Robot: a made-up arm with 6 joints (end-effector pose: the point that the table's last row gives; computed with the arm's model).
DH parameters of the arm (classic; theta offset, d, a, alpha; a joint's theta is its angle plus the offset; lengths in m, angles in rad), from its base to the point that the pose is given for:
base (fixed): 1.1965 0 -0.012 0
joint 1: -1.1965 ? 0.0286 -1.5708
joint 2: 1.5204 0 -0.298 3.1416
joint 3: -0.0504 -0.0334 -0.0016 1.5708
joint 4: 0 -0.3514 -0.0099 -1.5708
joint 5: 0 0.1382 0.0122 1.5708
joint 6: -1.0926 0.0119 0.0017 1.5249
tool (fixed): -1.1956 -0.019 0 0
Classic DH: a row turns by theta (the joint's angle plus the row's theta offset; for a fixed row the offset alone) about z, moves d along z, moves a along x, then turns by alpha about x.
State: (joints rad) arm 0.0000 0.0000 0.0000 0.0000 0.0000 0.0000
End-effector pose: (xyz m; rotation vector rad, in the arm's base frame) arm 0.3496 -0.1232 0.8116 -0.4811 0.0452 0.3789
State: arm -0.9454 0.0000 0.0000 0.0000 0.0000 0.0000
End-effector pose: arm 0.1120 -0.3637 0.8116 -0.4105 0.2610 -0.5481
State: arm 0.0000 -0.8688 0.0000 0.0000 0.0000 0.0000
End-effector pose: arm 0.0211 -0.1232 0.9611 -0.6125 -0.7957 0.1452
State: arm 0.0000 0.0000 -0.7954 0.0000 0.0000 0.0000
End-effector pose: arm 0.2344 -0.1232 0.5740 -0.3055 0.8150 0.5513
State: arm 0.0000 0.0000 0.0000 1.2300 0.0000 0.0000
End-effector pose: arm 0.3496 -0.0452 0.9619 -1.6942 0.2867 0.3179
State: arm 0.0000 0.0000 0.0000 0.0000 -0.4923 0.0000
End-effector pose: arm 0.3368 -0.1232 0.8203 -0.3786 0.5219 0.4904
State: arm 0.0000 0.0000 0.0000 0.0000 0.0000 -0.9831
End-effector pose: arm 0.3496 -0.1053 0.8134 0.4902 -0.1390 0.3555
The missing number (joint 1, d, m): 0.5323
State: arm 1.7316 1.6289 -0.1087 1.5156 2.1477 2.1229
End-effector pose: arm -0.0948 0.3959 0.1552 -0.1794 -2.5778 1.0865
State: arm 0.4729 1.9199 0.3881 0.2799 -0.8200 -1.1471
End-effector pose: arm 0.3578 0.0766 0.1214 -0.1136 2.1099 -0.1399
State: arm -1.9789 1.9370 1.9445 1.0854 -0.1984 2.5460
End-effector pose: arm -0.2787 -0.6037 0.5782 0.7463 -2.2817 -1.0894
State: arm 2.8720 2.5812 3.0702 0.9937 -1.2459 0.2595
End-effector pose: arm -0.4000 0.1381 0.5572 -1.6545 -1.2025 1.9020
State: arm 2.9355 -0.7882 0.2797 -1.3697 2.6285 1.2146
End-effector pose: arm -0.1142 0.0243 0.9807 0.5978 0.7843 0.5586
